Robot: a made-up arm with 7 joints.
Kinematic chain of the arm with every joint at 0, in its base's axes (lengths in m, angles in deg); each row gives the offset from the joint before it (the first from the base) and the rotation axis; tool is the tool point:
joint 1: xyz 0 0 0.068 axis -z
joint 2: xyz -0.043 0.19 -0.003 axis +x
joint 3: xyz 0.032 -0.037 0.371 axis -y
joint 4: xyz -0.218 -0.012 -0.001 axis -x
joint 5: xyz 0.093 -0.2 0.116 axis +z
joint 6: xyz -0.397 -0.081 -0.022 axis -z
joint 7: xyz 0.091 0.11 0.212 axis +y
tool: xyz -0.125 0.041 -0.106
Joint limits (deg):
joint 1: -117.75..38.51
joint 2: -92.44..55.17
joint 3: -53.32..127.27
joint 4: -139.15..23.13
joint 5: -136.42..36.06
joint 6: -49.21..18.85
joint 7: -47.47..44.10
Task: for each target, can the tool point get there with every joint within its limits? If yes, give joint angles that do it. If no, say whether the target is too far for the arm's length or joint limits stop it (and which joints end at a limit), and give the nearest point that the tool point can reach.
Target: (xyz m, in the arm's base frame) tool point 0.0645 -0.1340 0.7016
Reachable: yes | joints 9.68 23.02 -12.01 -50.11 -102.82 -22.71 6.98
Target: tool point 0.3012 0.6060 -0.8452
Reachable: no: joint limits stop it (at a limit: joint 2, joint 3, joint 5, joint 6, joint 7) | nearest point 0.2098 0.4222 -0.4890 | short by 0.411 m
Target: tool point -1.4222 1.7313 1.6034
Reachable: no: too far | nearest point -0.7335 0.8929 0.7894 | short by 1.356 m
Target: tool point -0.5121 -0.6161 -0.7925
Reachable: no: joint limits stop it (at a limit: joint 2, joint 5, joint 6, joint 7) | nearest point -0.3683 -0.4431 -0.4430 | short by 0.416 m
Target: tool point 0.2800 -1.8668 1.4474
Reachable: no: too far | nearest point -0.0581 -0.8199 0.8442 | short by 1.255 m
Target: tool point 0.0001 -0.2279 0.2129
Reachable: yes | joints -28.93 27.92 84.45 -117.21 -88.04 -3.20 -24.31
